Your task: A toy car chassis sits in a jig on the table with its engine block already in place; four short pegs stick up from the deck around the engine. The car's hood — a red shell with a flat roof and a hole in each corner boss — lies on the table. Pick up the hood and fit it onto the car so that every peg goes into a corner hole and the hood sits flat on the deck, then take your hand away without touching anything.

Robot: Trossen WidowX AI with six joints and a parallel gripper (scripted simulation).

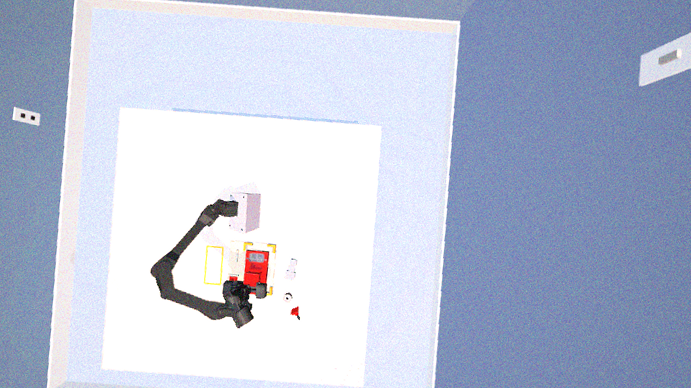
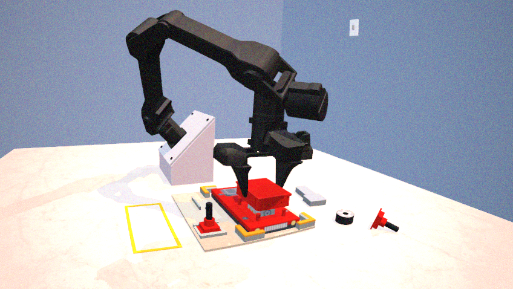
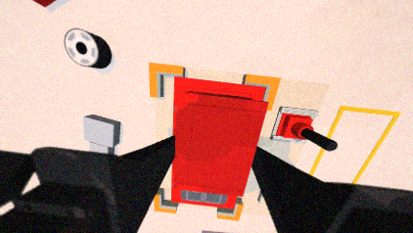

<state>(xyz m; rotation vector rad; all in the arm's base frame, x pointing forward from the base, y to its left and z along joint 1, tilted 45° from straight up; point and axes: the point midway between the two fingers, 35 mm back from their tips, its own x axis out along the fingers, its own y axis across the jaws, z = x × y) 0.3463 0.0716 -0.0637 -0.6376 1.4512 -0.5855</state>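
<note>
My gripper tip is now 3 cm above the white engine block. From my gripper tip the other things lie so: black post: 2 cm ahead, 12 cm to the right, 2 cm below; then black wheel: 8 cm ahead, 17 cm to the left, 5 cm below; then red hood: 1 cm above.
</note>
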